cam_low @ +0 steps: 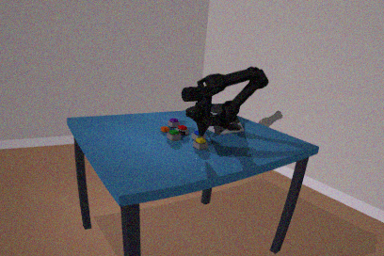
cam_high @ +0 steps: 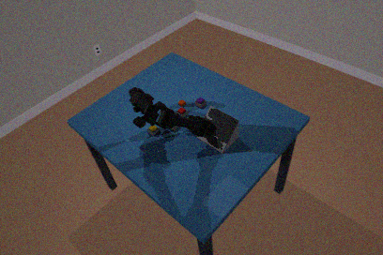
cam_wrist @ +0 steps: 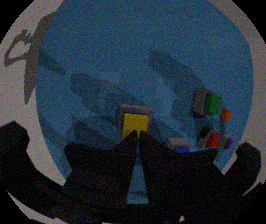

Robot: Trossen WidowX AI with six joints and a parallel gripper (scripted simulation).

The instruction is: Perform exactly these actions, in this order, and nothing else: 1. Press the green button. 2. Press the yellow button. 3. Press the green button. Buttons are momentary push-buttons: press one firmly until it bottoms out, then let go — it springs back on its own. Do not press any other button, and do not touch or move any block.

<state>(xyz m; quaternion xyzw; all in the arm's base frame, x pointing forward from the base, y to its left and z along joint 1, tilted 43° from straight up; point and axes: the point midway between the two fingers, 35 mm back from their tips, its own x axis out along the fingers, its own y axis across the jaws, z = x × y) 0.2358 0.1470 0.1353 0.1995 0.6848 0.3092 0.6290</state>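
The yellow button is 2 cm below my gripper tip. Also, from my gripper tip: blue button: 5 cm behind, 10 cm to the right, 2 cm below; green button: 7 cm ahead, 13 cm to the right, 2 cm below.
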